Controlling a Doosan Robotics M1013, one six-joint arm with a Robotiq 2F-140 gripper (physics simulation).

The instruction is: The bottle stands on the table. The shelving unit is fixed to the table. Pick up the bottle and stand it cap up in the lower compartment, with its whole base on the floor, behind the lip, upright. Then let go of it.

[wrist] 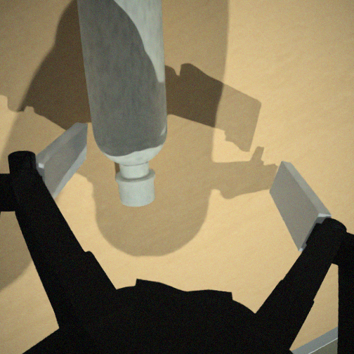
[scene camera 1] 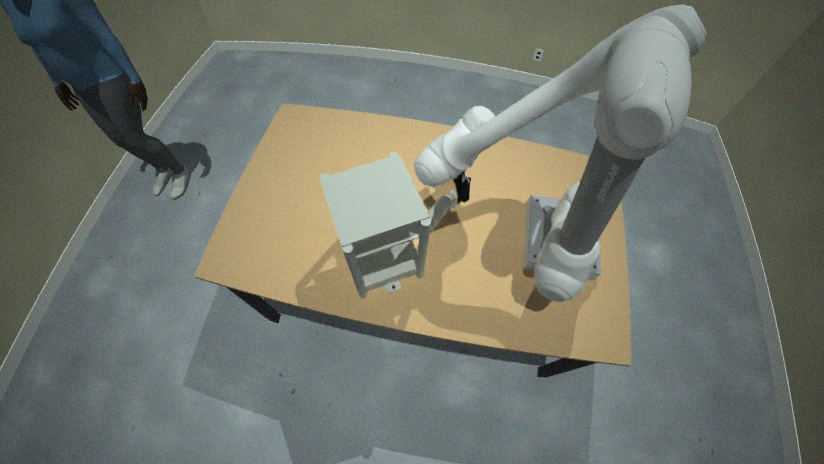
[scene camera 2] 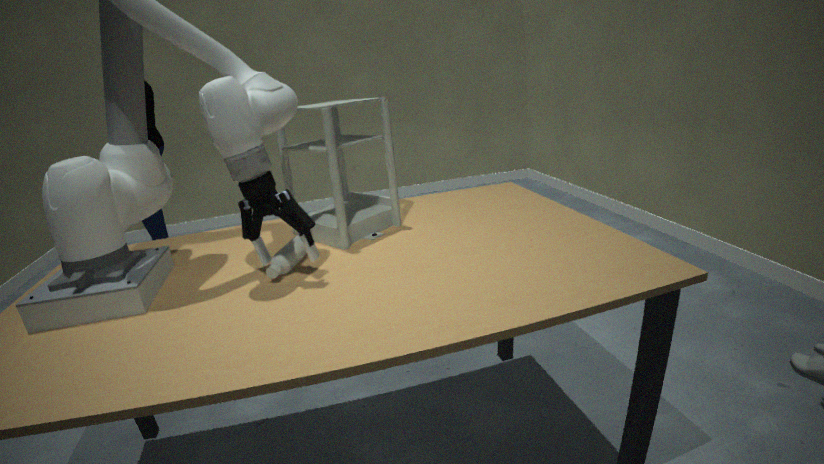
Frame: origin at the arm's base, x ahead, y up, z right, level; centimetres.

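Seen in the pictures: gripper, fingertip midpoint: (scene camera 1: 441,191) (scene camera 2: 290,260); arm's base, link origin: (scene camera 2: 100,271).
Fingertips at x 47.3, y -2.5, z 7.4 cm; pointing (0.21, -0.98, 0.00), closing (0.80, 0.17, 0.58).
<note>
Pixels of each thing's top centre, then the offset from my fingertips to it. "pt": a spot on its surface instead. Level surfaces: height alone.
- light grey bottle, top centre: (scene camera 2: 285,247) (scene camera 1: 441,204) dz -6.3, dx -1.2, dy +1.2 cm
- table, surface height: dy -4.2 cm
- shelving unit, top centre: (scene camera 1: 372,196) (scene camera 2: 329,103) dz -28.5, dx +15.5, dy +32.7 cm
- raised lip, surface spot: (scene camera 1: 390,275) pt dz -36.4, dx +9.6, dy +1.1 cm
- middle shelf, surface spot: (scene camera 2: 357,140) pt dz -23.5, dx +21.4, dy +22.1 cm
The light grey bottle (scene camera 1: 441,213) (scene camera 2: 290,254) (wrist: 125,85) lies on its side on the table (scene camera 1: 276,190) (scene camera 2: 490,259), beside the shelving unit (scene camera 1: 374,198) (scene camera 2: 336,172). Its cap (wrist: 137,192) points away from the unit. My gripper (scene camera 2: 290,260) (wrist: 182,159) is open and empty, low over the cap end. In the wrist view the neck and cap lie between the lines of the two fingers, nearer the left finger, with gaps on both sides. The unit stands upright; its lower compartment has a raised lip (scene camera 1: 390,275). The bottle's base end is cut off in the wrist view.
The unit's corner posts (scene camera 1: 423,250) (scene camera 2: 390,167) and middle shelf (scene camera 2: 357,140) are close to the arm's wrist. A small plate (scene camera 1: 393,286) (scene camera 2: 374,235) lies at the unit's foot. The robot base (scene camera 1: 537,230) (scene camera 2: 86,311) is on the table. A person (scene camera 1: 115,97) stands on the room floor.
</note>
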